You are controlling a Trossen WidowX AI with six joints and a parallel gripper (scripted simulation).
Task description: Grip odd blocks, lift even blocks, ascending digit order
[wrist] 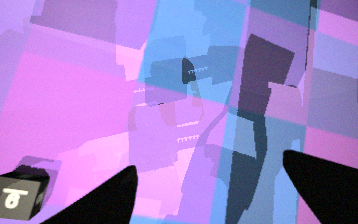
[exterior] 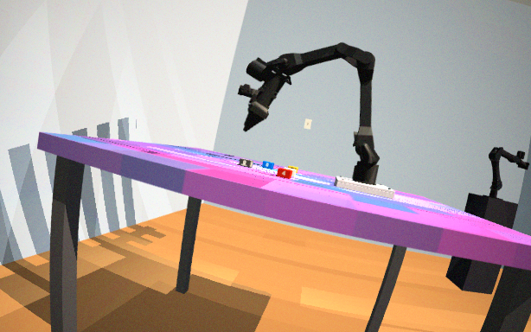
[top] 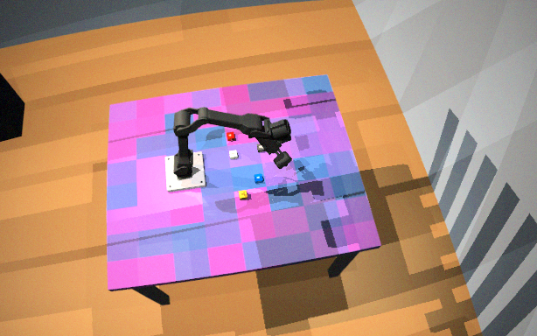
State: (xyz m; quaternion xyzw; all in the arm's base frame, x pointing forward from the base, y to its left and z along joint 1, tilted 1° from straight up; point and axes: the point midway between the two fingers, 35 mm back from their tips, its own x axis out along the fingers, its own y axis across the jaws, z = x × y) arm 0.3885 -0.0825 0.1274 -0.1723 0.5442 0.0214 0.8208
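Right now the blue block is 100 mm below my gripper tip, 100 mm behind it and 10 mm to the right of it. Round my gripper tip: cream block 180 mm behind, 130 mm to the left, 100 mm below; then dark block 130 mm to the left, 100 mm below, 50 mm behind; then yellow block 180 mm behind, 100 mm below, 70 mm to the right.
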